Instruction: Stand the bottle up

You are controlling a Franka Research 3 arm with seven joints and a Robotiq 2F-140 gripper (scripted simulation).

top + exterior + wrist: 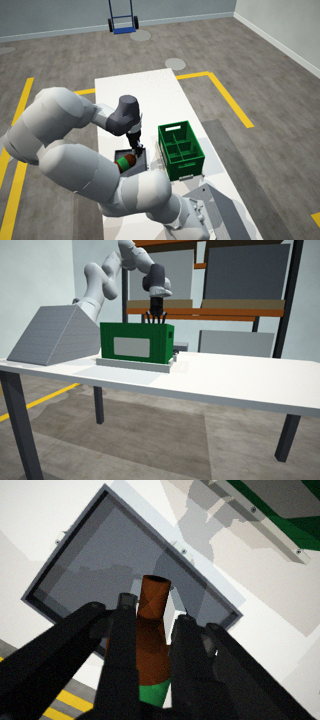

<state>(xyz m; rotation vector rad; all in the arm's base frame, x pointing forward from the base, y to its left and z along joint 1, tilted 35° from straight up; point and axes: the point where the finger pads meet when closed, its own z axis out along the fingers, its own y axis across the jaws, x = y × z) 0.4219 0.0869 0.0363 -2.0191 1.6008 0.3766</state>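
The brown bottle is 1 cm behind my hand, 5 cm to the left of it and 2 cm below it. Round my hand: grey tray: 1 cm ahead, 4 cm to the left, 11 cm below; green crate: 4 cm behind, 24 cm to the right, 4 cm below.
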